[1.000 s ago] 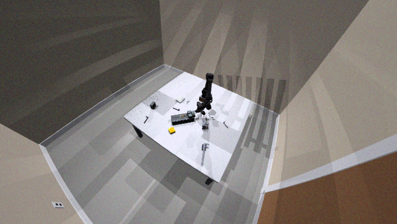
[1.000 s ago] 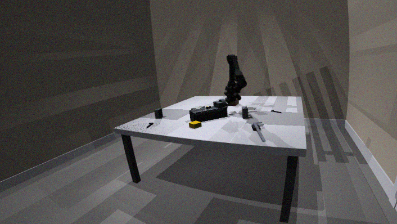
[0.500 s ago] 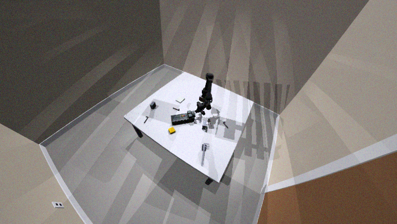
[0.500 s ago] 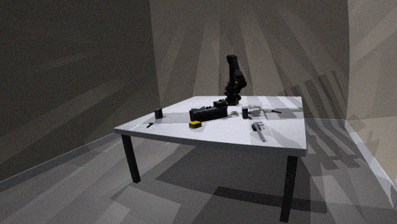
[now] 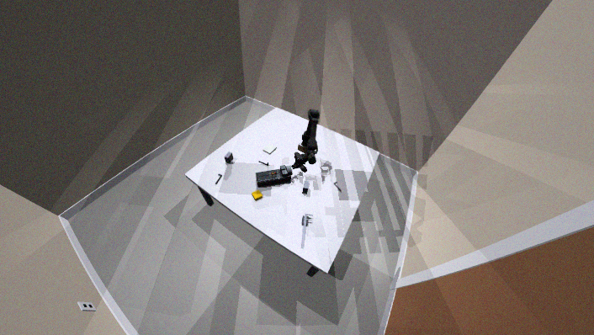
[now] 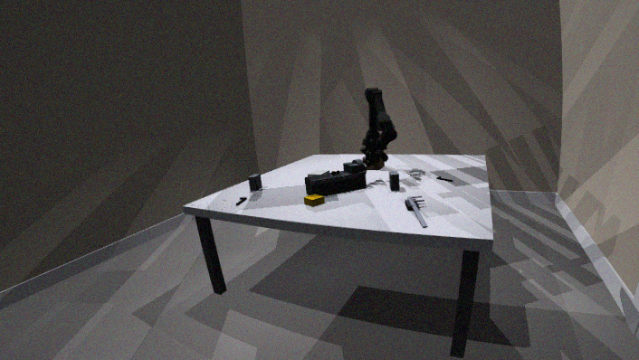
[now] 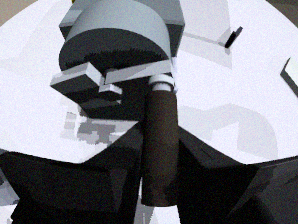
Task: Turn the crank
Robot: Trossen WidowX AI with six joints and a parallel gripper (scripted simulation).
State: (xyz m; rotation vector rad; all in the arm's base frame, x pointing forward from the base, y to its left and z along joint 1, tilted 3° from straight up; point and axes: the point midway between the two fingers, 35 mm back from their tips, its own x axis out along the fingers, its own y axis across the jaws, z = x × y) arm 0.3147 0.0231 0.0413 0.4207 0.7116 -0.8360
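My gripper tip is now 3 cm below the dark crank handle, 1 cm to the right of it and 1 cm past it. Also, from my gripper tip: yellow block 31 cm ahead, 15 cm to the right, 6 cm below; then red pointer 11 cm ahead, 10 cm to the right, 1 cm above.
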